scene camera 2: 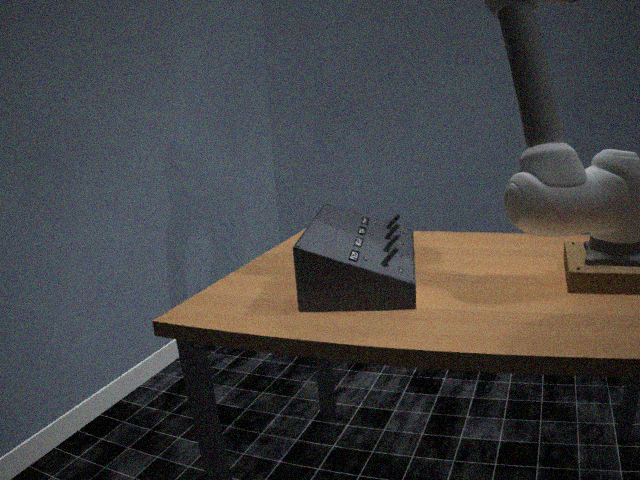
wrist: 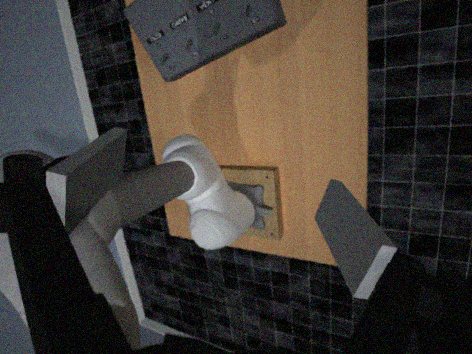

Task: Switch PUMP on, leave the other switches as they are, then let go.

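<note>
A dark sloped switch box (scene camera 2: 328, 276) (wrist: 172, 67) stands on the table, cut off by the top edge in the wrist view. It carries a row of small labels and a row of black levers (scene camera 2: 390, 242). The lettering is too blurred to tell which switch is PUMP, and the switch positions cannot be read surely. My gripper (wrist: 227, 176) is open and empty, high above the table and away from the box. The gripper does not show in the scene view.
The wooden table (scene camera 2: 258, 310) (wrist: 320, 100) bears the arm's base plate (scene camera 2: 594, 279) (wrist: 276, 220) to the right of the box in the scene view. The white and grey arm (scene camera 2: 563, 206) (wrist: 215, 220) rises from it. A wall (scene camera 2: 129, 155) stands behind the table.
</note>
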